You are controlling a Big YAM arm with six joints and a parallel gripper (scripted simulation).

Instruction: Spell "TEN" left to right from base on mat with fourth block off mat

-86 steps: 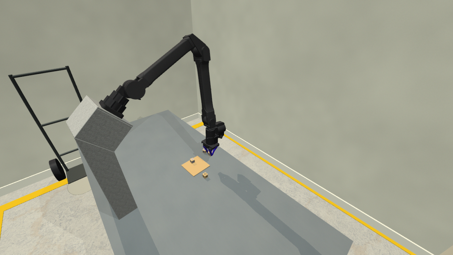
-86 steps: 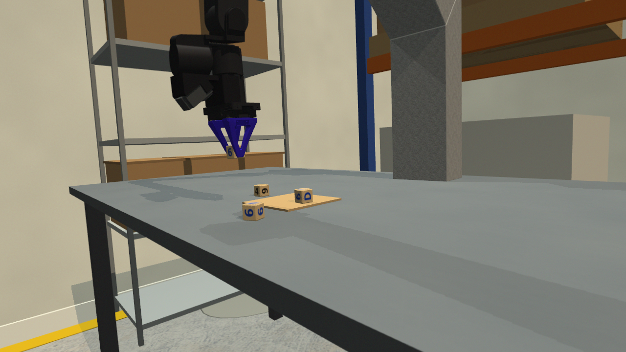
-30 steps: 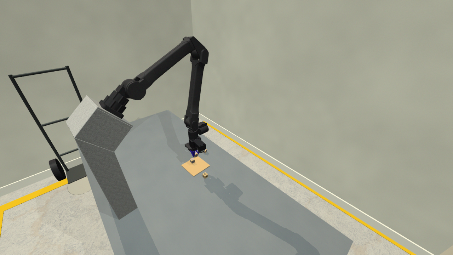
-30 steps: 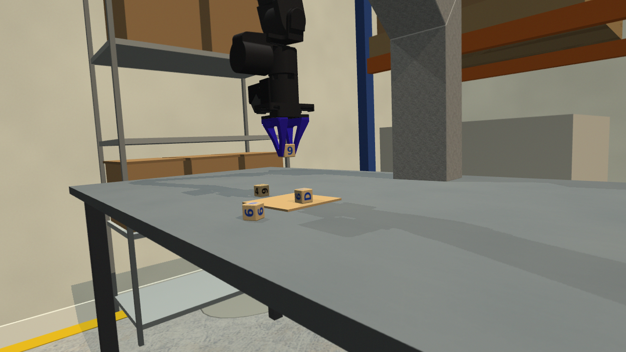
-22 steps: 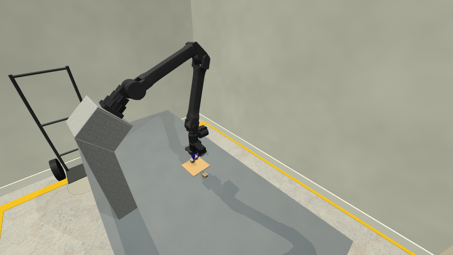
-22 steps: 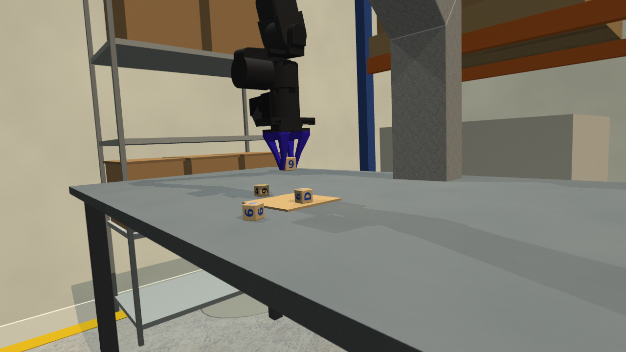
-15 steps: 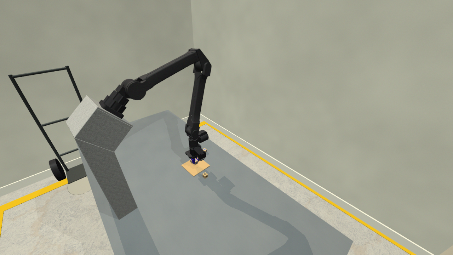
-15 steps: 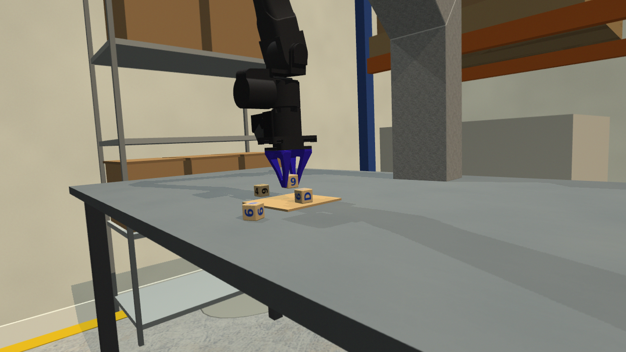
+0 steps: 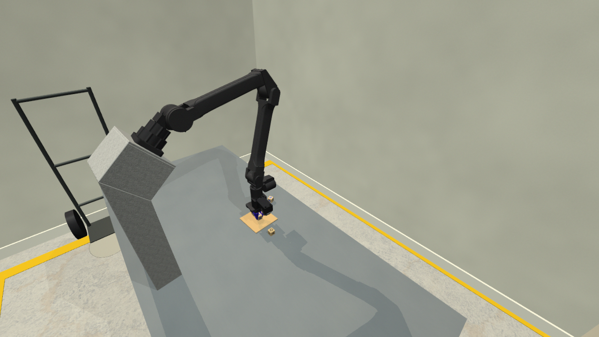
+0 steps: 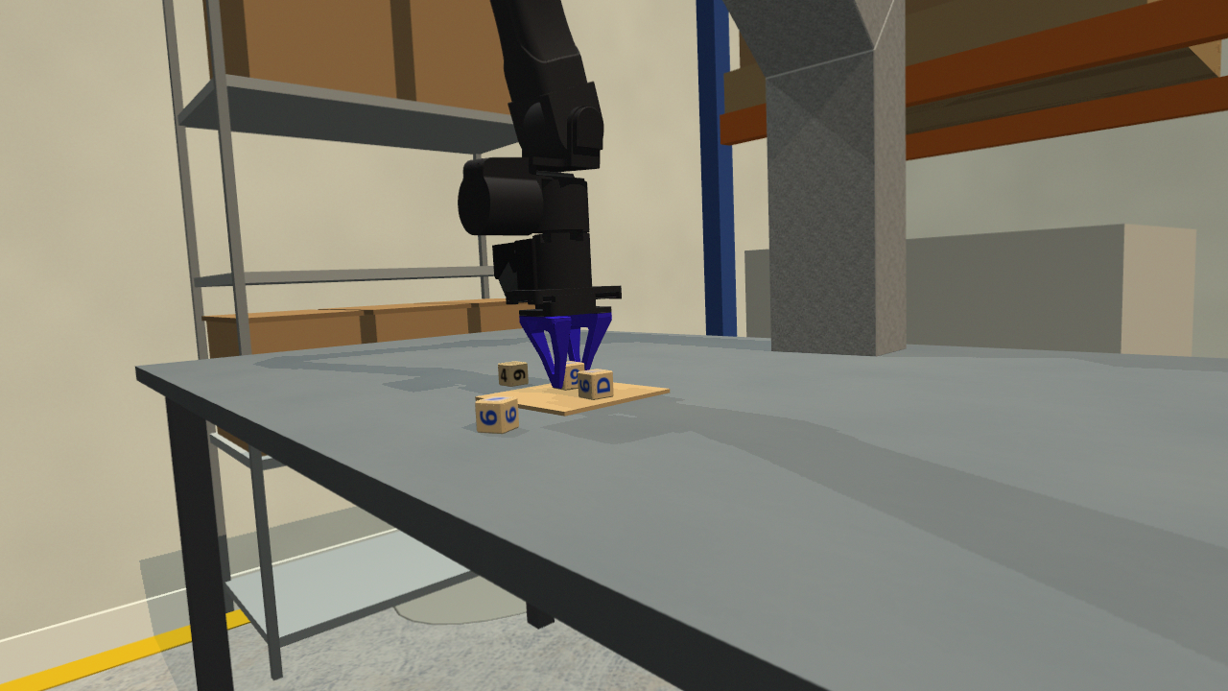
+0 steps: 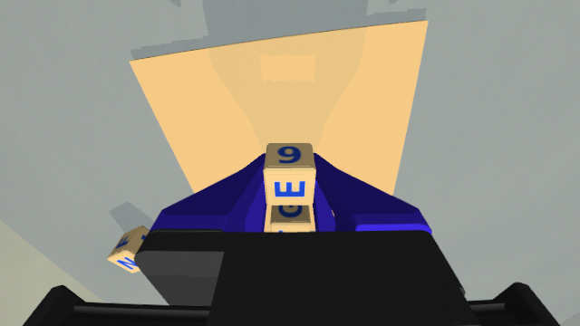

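The tan mat is 2 cm below my hand.
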